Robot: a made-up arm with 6 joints. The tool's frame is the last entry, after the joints.
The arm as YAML. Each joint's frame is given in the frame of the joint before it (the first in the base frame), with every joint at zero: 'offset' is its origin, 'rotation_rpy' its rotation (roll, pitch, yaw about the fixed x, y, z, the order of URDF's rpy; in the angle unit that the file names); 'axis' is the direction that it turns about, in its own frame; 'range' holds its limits. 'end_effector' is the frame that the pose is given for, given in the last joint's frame.
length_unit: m
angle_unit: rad
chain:
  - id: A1
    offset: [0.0, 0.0, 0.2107]
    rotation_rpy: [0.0, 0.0, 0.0]
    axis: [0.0, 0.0, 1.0]
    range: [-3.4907, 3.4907]
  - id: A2
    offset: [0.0, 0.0, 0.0]
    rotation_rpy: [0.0, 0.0, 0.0]
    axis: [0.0, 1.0, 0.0]
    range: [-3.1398, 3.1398]
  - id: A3
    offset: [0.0, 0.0, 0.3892]
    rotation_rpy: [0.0, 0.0, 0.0]
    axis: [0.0, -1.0, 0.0]
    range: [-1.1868, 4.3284]
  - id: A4
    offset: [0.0, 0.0, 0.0]
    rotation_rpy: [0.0, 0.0, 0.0]
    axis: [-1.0, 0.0, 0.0]
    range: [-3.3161, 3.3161]
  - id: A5
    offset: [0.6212, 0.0, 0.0]
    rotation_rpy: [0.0, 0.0, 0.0]
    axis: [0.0, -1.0, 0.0]
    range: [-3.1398, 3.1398]
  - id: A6
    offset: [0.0, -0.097, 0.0]
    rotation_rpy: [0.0, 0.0, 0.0]
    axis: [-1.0, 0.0, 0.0]
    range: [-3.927, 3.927]
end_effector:
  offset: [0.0, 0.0, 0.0]
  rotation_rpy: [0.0, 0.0, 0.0]
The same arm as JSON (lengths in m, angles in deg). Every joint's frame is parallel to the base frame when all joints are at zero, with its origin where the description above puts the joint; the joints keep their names.
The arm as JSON. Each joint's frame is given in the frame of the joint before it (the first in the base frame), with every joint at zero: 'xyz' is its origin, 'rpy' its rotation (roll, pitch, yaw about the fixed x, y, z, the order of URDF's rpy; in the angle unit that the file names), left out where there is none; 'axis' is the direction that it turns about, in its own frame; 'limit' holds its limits. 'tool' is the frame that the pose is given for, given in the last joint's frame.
{"units": {"length": "m", "angle": "deg"}, "joints": [{"name": "A1", "type": "revolute", "origin": {"xyz": [0.0, 0.0, 0.2107]}, "axis": "+z", "limit": {"lower": -200.0, "upper": 200.0}}, {"name": "A2", "type": "revolute", "origin": {"xyz": [0.0, 0.0, 0.0]}, "axis": "+y", "limit": {"lower": -179.9, "upper": 179.9}}, {"name": "A3", "type": "revolute", "origin": {"xyz": [0.0, 0.0, 0.3892]}, "axis": "-y", "limit": {"lower": -68.0, "upper": 248.0}}, {"name": "A4", "type": "revolute", "origin": {"xyz": [0.0, 0.0, 0.0]}, "axis": "-x", "limit": {"lower": -190.0, "upper": 190.0}}, {"name": "A5", "type": "revolute", "origin": {"xyz": [0.6212, 0.0, 0.0]}, "axis": "-y", "limit": {"lower": -179.9, "upper": 179.9}}, {"name": "A6", "type": "revolute", "origin": {"xyz": [0.0, -0.097, 0.0]}, "axis": "-x", "limit": {"lower": -225.0, "upper": 225.0}}], "tool": {"origin": {"xyz": [0.0, 0.0, 0.0]}}}
